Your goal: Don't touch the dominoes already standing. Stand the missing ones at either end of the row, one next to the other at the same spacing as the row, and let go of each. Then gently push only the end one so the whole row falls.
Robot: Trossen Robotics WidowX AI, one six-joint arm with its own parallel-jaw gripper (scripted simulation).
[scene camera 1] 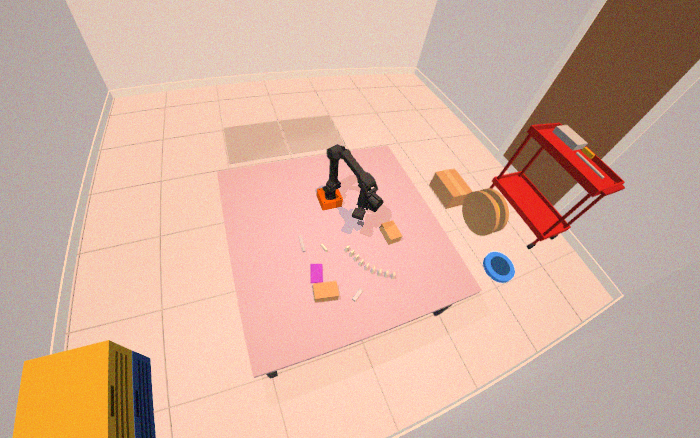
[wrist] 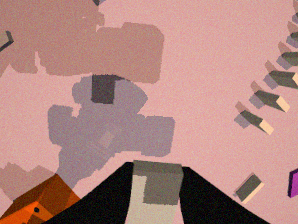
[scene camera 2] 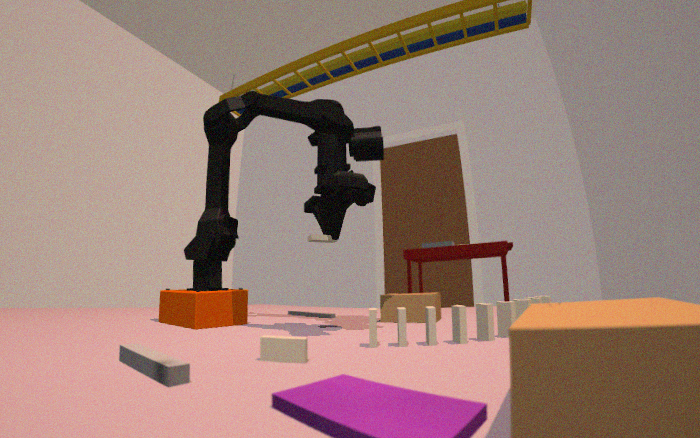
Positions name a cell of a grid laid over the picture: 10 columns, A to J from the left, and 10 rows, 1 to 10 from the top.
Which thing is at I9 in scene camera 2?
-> An orange box.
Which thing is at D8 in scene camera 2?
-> A cream domino.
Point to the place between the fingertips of the gripper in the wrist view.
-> F8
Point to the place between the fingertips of the gripper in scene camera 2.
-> E6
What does the gripper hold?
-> A cream domino.
